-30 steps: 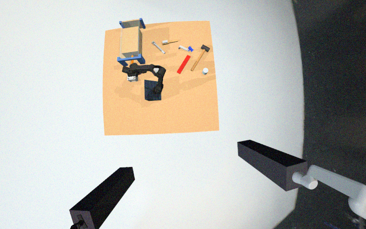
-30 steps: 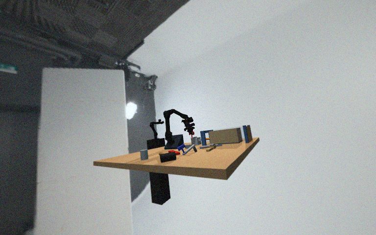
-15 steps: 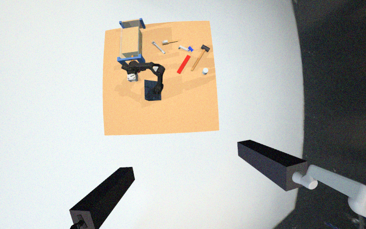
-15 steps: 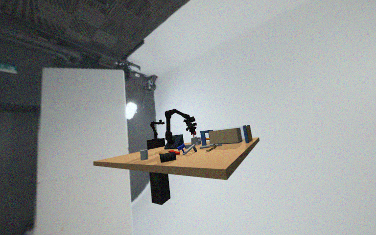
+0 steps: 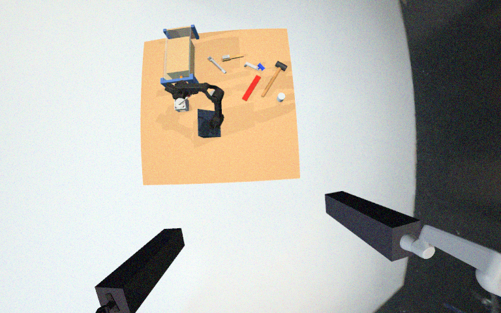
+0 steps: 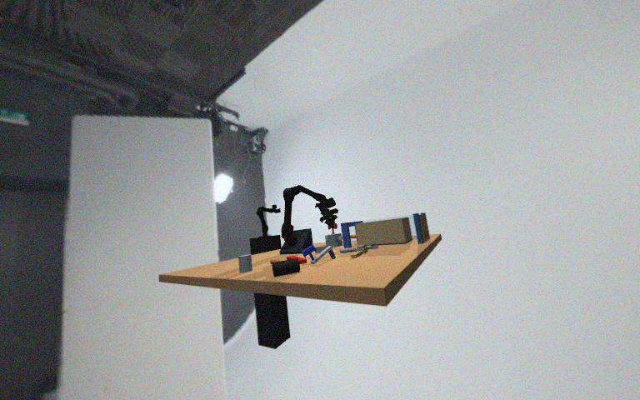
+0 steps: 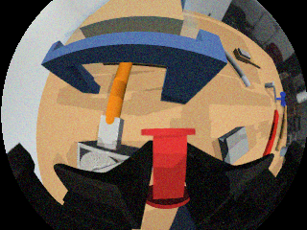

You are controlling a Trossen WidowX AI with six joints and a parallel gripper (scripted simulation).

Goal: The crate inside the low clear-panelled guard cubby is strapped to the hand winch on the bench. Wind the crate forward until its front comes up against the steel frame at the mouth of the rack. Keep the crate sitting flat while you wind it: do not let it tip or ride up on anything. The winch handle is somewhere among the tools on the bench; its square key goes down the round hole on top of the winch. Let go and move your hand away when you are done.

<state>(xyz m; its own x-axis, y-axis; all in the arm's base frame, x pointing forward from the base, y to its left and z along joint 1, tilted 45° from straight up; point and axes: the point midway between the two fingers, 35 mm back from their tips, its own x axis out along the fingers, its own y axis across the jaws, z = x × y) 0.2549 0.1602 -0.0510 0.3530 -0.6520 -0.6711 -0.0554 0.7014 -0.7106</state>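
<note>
Right now the winch handle is 30 mm behind my gripper tip, 30 mm to the left of it and 30 mm below it. The rest, counted from my gripper tip: winch 80 mm behind, 80 mm to the left, 100 mm below; then red knob 20 mm behind; then blue steel frame 90 mm ahead, 80 mm to the left, 20 mm below.
</note>
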